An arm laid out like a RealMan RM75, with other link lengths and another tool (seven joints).
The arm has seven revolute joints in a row. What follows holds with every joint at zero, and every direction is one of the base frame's.
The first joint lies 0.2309 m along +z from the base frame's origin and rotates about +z.
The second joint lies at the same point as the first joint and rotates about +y.
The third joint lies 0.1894 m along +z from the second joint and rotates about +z.
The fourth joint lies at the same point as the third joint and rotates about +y.
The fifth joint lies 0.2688 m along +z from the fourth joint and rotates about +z.
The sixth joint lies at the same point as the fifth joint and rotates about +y.
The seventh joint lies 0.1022 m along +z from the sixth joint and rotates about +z.
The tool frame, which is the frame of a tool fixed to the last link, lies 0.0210 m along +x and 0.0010 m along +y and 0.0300 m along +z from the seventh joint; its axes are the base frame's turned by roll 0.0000, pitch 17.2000 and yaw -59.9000 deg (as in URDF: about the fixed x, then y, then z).
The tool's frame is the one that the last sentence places.
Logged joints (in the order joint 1, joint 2, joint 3, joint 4, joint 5, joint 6, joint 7), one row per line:
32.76, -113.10, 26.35, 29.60, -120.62, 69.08, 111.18
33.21, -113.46, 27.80, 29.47, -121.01, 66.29, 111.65
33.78, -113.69, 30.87, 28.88, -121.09, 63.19, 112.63
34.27, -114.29, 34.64, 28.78, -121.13, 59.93, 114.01
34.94, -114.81, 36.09, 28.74, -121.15, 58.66, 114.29
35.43, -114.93, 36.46, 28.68, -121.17, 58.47, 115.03
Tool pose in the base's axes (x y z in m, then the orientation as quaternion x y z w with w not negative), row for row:
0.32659, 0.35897, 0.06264, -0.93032, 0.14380, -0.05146, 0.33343
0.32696, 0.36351, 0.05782, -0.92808, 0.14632, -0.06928, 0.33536
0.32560, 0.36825, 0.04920, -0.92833, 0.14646, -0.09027, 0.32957
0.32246, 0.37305, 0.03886, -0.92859, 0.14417, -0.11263, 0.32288
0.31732, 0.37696, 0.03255, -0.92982, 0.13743, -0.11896, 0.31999
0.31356, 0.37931, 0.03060, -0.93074, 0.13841, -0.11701, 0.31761
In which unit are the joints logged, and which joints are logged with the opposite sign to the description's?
The joints are logged in degrees. Opposite sign: joint 2, joint 3, joint 4, joint 6.
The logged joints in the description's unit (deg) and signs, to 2 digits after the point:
32.76, 113.10, -26.35, -29.60, -120.62, -69.08, 111.18
33.21, 113.46, -27.80, -29.47, -121.01, -66.29, 111.65
33.78, 113.69, -30.87, -28.88, -121.09, -63.19, 112.63
34.27, 114.29, -34.64, -28.78, -121.13, -59.93, 114.01
34.94, 114.81, -36.09, -28.74, -121.15, -58.66, 114.29
35.43, 114.93, -36.46, -28.68, -121.17, -58.47, 115.03

